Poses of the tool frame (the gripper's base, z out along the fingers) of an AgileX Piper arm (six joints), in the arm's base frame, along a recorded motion.
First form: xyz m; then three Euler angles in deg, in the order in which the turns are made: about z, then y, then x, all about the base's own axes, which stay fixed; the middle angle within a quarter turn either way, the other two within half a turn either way.
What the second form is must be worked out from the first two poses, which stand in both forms.
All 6 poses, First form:
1: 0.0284, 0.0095, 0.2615, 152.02, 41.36, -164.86
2: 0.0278, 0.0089, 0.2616, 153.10, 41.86, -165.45
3: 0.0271, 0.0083, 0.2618, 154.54, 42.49, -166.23
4: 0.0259, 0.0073, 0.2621, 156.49, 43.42, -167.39
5: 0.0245, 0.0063, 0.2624, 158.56, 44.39, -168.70
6: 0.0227, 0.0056, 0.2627, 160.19, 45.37, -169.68
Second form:
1: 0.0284, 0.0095, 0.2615, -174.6, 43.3, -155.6
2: 0.0278, 0.0089, 0.2616, -174.6, 43.6, -156.5
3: 0.0271, 0.0083, 0.2618, -174.6, 44.0, -157.8
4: 0.0259, 0.0073, 0.2621, -174.6, 44.6, -159.3
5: 0.0245, 0.0063, 0.2624, -174.4, 45.2, -160.9
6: 0.0227, 0.0056, 0.2627, -174.3, 46.0, -162.1
